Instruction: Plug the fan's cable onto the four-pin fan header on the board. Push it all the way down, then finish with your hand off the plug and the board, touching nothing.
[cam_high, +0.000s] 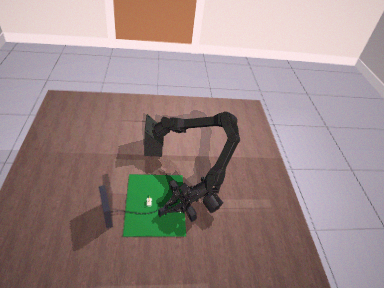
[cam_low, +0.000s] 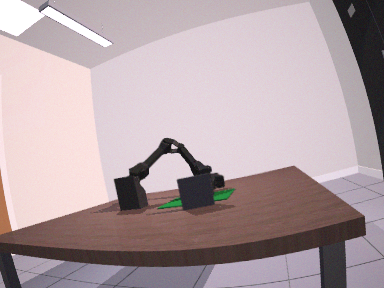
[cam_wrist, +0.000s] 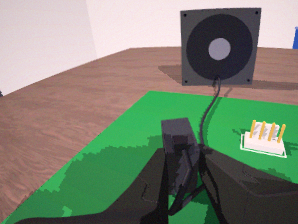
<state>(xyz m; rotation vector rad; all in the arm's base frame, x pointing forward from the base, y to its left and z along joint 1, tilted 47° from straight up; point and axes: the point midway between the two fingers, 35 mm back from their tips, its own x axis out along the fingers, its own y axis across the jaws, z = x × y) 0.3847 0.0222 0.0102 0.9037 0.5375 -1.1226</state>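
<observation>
The dark fan plug is 1 cm below my gripper tip. Also, from my gripper tip: green board (6 cm behind, 3 cm to the right, 5 cm below); then white four-pin fan header (6 cm behind, 5 cm to the right, 3 cm below); then dark fan (3 cm behind, 21 cm to the right, 3 cm above).
</observation>
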